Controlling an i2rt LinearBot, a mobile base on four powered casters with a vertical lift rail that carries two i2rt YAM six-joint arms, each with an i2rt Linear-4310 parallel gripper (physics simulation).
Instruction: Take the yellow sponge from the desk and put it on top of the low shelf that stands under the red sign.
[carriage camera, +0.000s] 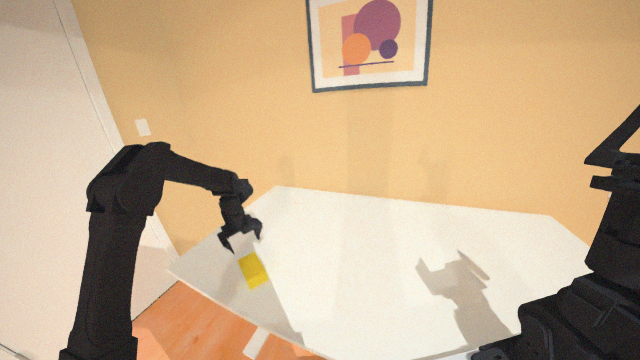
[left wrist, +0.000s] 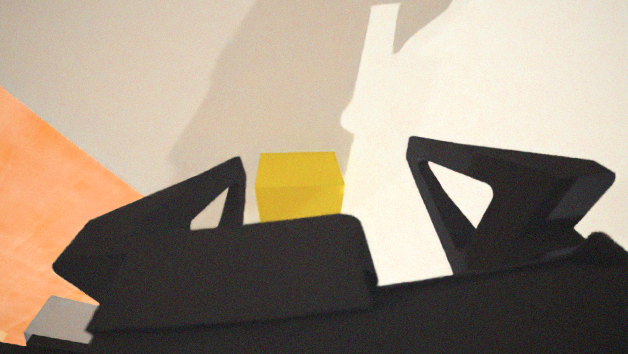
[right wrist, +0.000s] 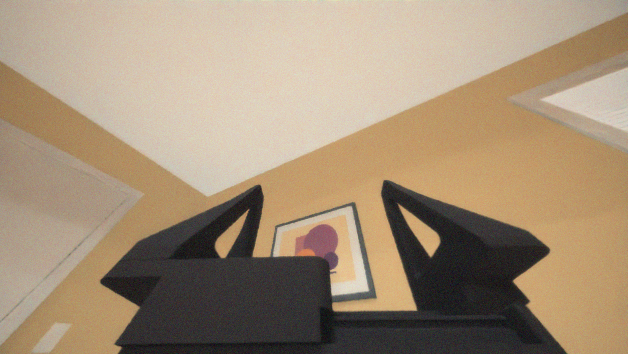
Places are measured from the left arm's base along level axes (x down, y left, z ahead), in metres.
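Where they show: left gripper, fingertip midpoint: (carriage camera: 246, 246) (left wrist: 325, 156); right gripper, fingertip midpoint: (right wrist: 321, 188).
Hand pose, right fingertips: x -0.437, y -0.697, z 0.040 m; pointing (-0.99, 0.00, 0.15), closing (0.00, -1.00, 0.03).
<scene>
After its pixels a point has its place.
The yellow sponge (carriage camera: 253, 270) @(x 0.030, y -0.128, z 0.316 m) (left wrist: 300, 172) @(x 0.046, y -0.085, z 0.379 m) lies on the white desk (carriage camera: 380, 270) @(x 0.075, y -0.530, z 0.307 m) (left wrist: 500, 75) @(x 0.075, y -0.177, z 0.523 m), near its left end in the carriage view. My left gripper (carriage camera: 246, 244) @(x 0.016, y -0.078, z 0.413 m) (left wrist: 325, 156) @(x 0.016, y -0.078, z 0.413 m) is open and empty. In the carriage view its fingertips are just above the sponge in the picture; in the left wrist view the sponge shows between the fingers, closer to the left one, its lower part hidden by the gripper body. My right gripper (right wrist: 321, 188) @(x -0.437, y -0.697, z 0.040 m) is open and empty, raised at the right of the carriage view and facing the wall and ceiling. The low shelf and the red sign do not show.
A framed picture (carriage camera: 370, 80) @(x -0.526, y -0.641, z 0.817 m) (right wrist: 364, 250) @(x -0.666, y -0.867, z 0.721 m) hangs on the orange-yellow wall (carriage camera: 225, 100) @(x -0.523, y 0.224, z 1.214 m) behind the desk. A pale door (carriage camera: 40, 175) @(x -0.286, y 0.999, z 0.601 m) stands at the left. Wooden floor (carriage camera: 195, 320) @(x 0.795, y 0.548, z 0.547 m) (left wrist: 40, 165) @(x 0.795, y 0.606, z -0.647 m) shows past the desk's front left edge. My right arm's shadow falls on the desk.
</scene>
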